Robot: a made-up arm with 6 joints. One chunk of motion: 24 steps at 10 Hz.
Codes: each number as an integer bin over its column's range. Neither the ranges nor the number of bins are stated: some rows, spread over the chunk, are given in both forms.
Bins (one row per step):
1: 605 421 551 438 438 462
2: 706 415 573 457 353 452
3: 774 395 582 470 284 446
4: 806 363 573 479 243 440
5: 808 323 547 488 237 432
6: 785 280 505 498 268 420
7: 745 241 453 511 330 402
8: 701 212 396 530 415 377
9: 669 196 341 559 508 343
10: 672 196 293 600 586 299
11: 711 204 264 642 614 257
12: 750 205 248 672 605 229
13: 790 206 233 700 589 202
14: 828 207 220 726 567 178
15: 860 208 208 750 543 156
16: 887 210 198 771 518 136
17: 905 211 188 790 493 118
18: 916 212 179 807 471 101
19: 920 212 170 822 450 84
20: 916 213 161 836 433 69
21: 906 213 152 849 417 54
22: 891 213 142 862 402 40
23: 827 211 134 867 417 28
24: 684 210 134 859 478 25
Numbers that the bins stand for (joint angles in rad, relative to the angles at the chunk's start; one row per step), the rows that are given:
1: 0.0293 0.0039 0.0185 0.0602 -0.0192 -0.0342
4: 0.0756 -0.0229 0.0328 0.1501 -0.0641 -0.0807
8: 0.0514 -0.0924 -0.0823 0.2619 -0.0245 -0.2137
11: 0.0537 -0.0961 -0.1682 0.5074 0.0214 -0.4672
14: 0.0806 -0.0947 -0.1969 0.6915 0.0105 -0.6340
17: 0.0984 -0.0928 -0.2177 0.8318 -0.0065 -0.7608
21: 0.0986 -0.0919 -0.2411 0.9612 -0.0240 -0.8959
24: 0.0475 -0.0933 -0.2528 0.9831 -0.0099 -0.9572
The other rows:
2: 0.0525 0.0011 0.0328 0.1018 -0.0387 -0.0553
3: 0.0682 -0.0081 0.0387 0.1303 -0.0546 -0.0680
5: 0.0760 -0.0413 0.0159 0.1698 -0.0654 -0.0976
6: 0.0707 -0.0611 -0.0114 0.1917 -0.0583 -0.1229
7: 0.0615 -0.0790 -0.0453 0.2202 -0.0440 -0.1609
9: 0.0440 -0.0997 -0.1181 0.3254 -0.0030 -0.2855
10: 0.0447 -0.0997 -0.1494 0.4153 0.0149 -0.3785
12: 0.0627 -0.0956 -0.1786 0.5732 0.0193 -0.5263
13: 0.0719 -0.0951 -0.1884 0.6345 0.0156 -0.5834
15: 0.0880 -0.0942 -0.2047 0.7441 0.0050 -0.6805
16: 0.0942 -0.0933 -0.2112 0.7902 -0.0007 -0.7228
18: 0.1009 -0.0924 -0.2235 0.8691 -0.0116 -0.7967
19: 0.1018 -0.0924 -0.2294 0.9020 -0.0164 -0.8326
20: 0.1009 -0.0919 -0.2352 0.9327 -0.0203 -0.8643
22: 0.0951 -0.0919 -0.2476 0.9897 -0.0274 -0.9255
23: 0.0804 -0.0928 -0.2528 1.0006 -0.0240 -0.9509

